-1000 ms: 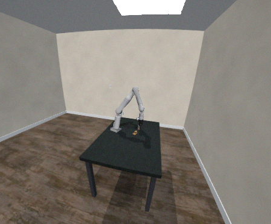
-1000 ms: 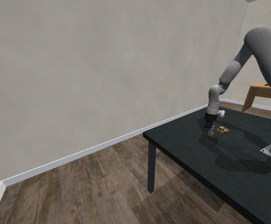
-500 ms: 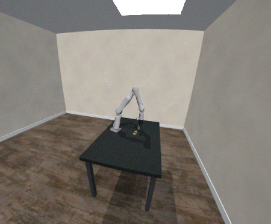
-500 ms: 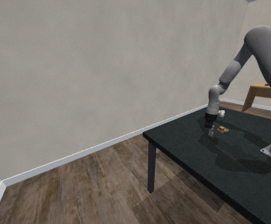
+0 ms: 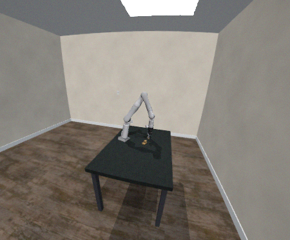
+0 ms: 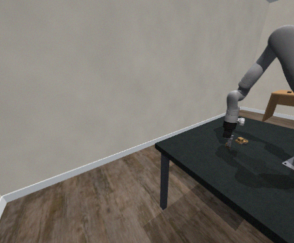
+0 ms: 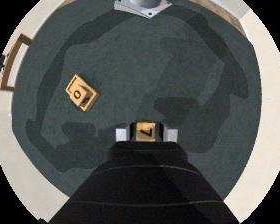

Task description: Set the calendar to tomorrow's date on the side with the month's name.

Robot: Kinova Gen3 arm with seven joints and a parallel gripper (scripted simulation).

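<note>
My hand is 2 cm above the wooden date cube.
</note>
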